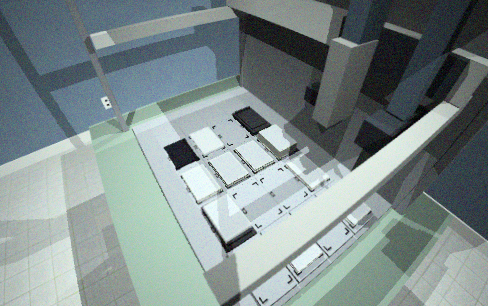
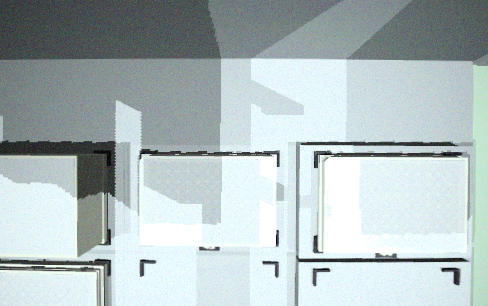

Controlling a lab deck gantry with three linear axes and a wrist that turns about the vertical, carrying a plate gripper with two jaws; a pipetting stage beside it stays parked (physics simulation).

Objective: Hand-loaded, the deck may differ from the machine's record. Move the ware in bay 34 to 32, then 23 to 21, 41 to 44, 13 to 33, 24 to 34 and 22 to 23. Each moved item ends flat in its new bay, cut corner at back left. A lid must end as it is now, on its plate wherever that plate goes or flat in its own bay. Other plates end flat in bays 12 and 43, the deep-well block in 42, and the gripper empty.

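Places are measured from the robot's base along level axes (x ahead, y left, z up), in millimetres.
Where they show: robot's base at its link origin: (image 1: 164,148).
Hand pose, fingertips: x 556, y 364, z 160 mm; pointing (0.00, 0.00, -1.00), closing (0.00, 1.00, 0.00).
Note:
Things, the pixels of their top centre, and the offset from my fingertips.
- pale plate at its top centre: (image 2: 396,205) (image 1: 346,201) 0 mm ahead, 0 mm left, 131 mm down
- tall block at its top centre: (image 1: 277,137) 328 mm back, 0 mm left, 118 mm down
- ware at its top centre: (image 1: 226,215) 165 mm back, 319 mm right, 123 mm down
- dark holder at its top centre: (image 1: 251,116) 496 mm back, 1 mm left, 129 mm down
- black item at its top centre: (image 1: 180,152) 492 mm back, 321 mm right, 152 mm down
The gripper's dark body (image 1: 376,131) is high at the right; its jaws are hidden, so their state cannot be told. A pale plate (image 1: 358,215) (image 2: 400,205) is in bay 44, cut corner at back left; whether it is lidded or fully seated is unclear. Another plate (image 1: 308,173) (image 2: 207,200) lies in 43, beside the tall block (image 1: 276,140) (image 2: 37,210) in 42. Pale plates lie in 32 (image 1: 254,154), 21 (image 1: 206,140), 22 (image 1: 229,167), 12 (image 1: 201,183) and 24 (image 1: 306,258). The ware (image 1: 227,217) in 13 stands on a dark base.
A dark holder (image 1: 251,120) without a plate is in bay 41, and a black item (image 1: 181,153) is in 11. Bays 31, 33, 34 and 23 show no ware. A pale frame rail (image 1: 345,185) crosses before the right part of the deck. A pale upright (image 1: 345,82) stands behind.

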